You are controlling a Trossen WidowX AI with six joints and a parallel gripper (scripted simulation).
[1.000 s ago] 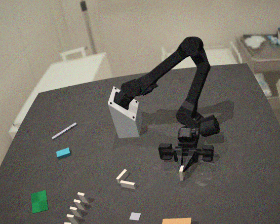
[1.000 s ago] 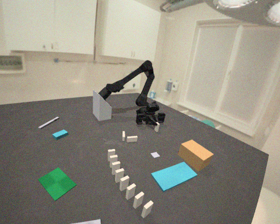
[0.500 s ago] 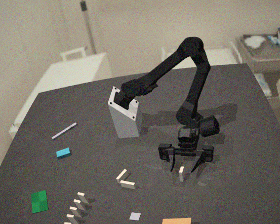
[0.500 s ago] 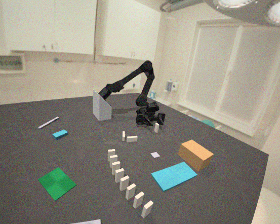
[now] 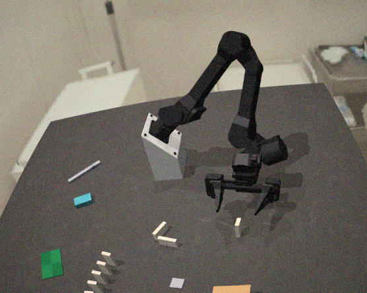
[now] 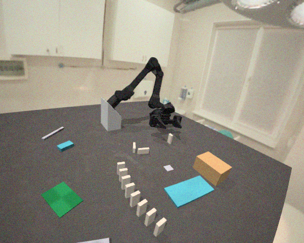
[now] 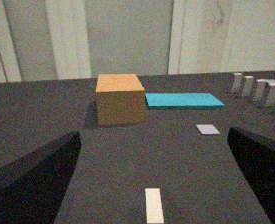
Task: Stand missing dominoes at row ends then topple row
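The small lilac tile is 15 cm to the right of my gripper tip, 14 cm ahead of it and 9 cm below it. Also, from my gripper tip: flat cyan plate: 26 cm ahead, 16 cm to the right, 9 cm below; orange block: 25 cm ahead, 6 cm below, 2 cm to the right; small cyan block: 47 cm to the right, 18 cm behind, 9 cm below.
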